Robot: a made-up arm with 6 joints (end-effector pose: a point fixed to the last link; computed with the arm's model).
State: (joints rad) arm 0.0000 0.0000 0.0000 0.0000 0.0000 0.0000
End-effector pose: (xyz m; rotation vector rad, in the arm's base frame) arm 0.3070 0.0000 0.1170 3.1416 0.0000 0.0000
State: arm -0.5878 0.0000 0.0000 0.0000 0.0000 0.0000
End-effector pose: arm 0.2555 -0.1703 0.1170 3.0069 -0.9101 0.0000
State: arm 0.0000 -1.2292 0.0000 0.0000 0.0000 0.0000
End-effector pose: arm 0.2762 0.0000 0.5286 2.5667 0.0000 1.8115
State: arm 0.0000 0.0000 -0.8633 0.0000 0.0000 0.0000
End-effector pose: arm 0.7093 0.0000 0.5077 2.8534 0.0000 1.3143
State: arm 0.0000 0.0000 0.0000 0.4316 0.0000 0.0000
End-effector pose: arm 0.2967 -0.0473 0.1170 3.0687 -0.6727 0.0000
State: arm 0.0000 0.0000 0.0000 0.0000 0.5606 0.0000
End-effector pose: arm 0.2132 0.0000 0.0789 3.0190 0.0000 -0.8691
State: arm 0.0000 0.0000 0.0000 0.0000 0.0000 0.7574
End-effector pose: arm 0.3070 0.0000 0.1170 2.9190 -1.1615 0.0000
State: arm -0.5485 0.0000 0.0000 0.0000 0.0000 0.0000
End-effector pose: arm 0.2620 -0.1601 0.1170 3.0242 -0.8508 0.0000
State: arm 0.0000 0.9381 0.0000 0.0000 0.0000 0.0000
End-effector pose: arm 0.0332 0.0000 -0.0554 2.8023 0.0000 -1.4201
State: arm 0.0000 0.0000 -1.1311 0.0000 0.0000 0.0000
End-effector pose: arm 0.7508 0.0000 0.6818 2.6524 0.0000 1.6835
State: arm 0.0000 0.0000 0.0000 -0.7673 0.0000 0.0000
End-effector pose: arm 0.2754 0.0784 0.1170 2.9132 1.1759 0.0000
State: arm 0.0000 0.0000 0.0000 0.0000 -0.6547 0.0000
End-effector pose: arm 0.3713 0.0000 0.2156 2.9748 0.0000 1.0101
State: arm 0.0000 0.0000 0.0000 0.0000 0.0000 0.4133
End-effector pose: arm 0.3070 0.0000 0.1170 3.0747 -0.6446 0.0000
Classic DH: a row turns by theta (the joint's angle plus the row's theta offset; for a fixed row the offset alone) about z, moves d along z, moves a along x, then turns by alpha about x. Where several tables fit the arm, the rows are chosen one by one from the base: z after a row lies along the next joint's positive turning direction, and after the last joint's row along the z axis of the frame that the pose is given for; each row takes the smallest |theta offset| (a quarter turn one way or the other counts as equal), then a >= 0, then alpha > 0; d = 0 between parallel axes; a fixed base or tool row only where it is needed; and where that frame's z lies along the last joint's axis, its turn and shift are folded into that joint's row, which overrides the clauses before.
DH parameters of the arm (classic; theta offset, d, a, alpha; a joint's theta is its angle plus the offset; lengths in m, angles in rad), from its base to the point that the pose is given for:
joint 1: 0 0.301 0 -1.5708
joint 2: -1.3854 0 0.4558 0
joint 3: 1.3854 0 0.11 -1.5708
joint 4: 0 0.488 0 1.5708
joint 5: 0 0 0.113 -1.5708
joint 6: 0 0.144 0 0

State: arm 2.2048 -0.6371 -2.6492 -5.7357 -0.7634 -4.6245
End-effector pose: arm 0.3929 -0.3752 1.1815 0.8503 0.4271 1.2086
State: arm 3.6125 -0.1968 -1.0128 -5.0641 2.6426 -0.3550
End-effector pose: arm -0.2867 -0.3231 0.6586 -1.0112 1.1423 -1.1852
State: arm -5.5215 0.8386 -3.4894 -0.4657 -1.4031 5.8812
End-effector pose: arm 0.2066 0.2969 1.0109 1.4269 0.2448 -2.7347
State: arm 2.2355 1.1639 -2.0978 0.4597 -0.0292 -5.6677
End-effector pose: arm -0.6240 0.8805 0.2001 -1.8294 -1.1904 0.0818
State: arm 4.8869 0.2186 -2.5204 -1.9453 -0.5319 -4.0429
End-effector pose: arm 0.2535 -0.5244 1.1260 1.2563 -0.5475 1.9882
